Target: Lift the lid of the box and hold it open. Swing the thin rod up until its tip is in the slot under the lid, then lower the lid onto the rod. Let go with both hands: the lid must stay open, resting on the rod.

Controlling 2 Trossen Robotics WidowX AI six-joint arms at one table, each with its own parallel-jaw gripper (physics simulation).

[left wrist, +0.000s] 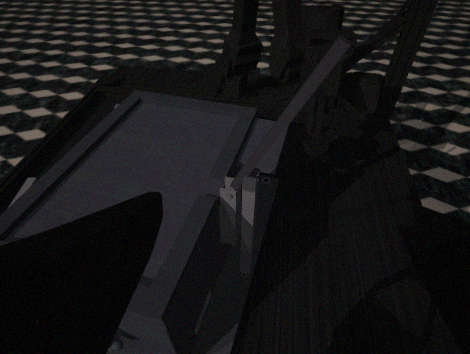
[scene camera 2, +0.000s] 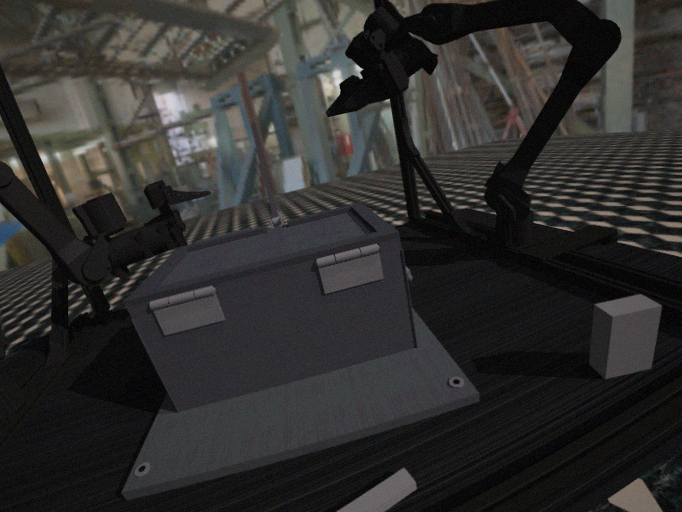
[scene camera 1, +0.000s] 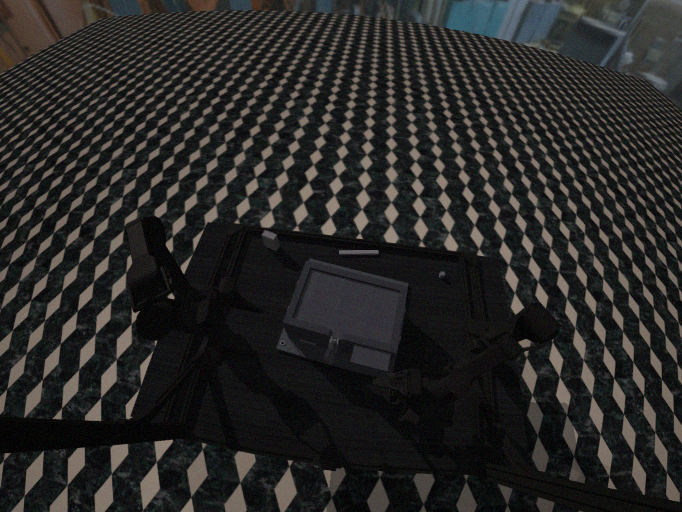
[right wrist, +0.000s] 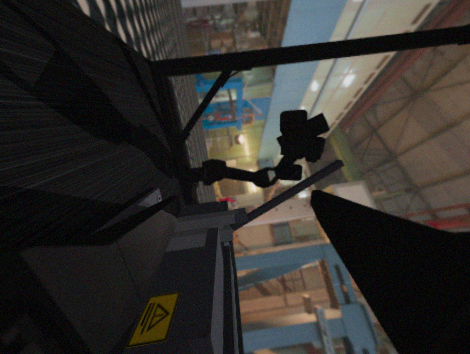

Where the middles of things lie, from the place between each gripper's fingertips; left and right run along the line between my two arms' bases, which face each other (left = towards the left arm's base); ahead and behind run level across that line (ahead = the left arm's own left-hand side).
I see the thin rod [right wrist: 337, 164] 1 cm ahead of my left hand, 15 cm to the right of it and 8 cm below it. From my left hand the other things lie so: lid [scene camera 1: 368, 312] (13 cm ahead, 18 cm to the right, 17 cm below).
Right now the thin rod is 100 mm to the left of my right hand, 70 mm ahead of it and 60 mm above it. The rest, counted from my right hand: lid (190 mm ahead, 70 mm to the left, 40 mm below).
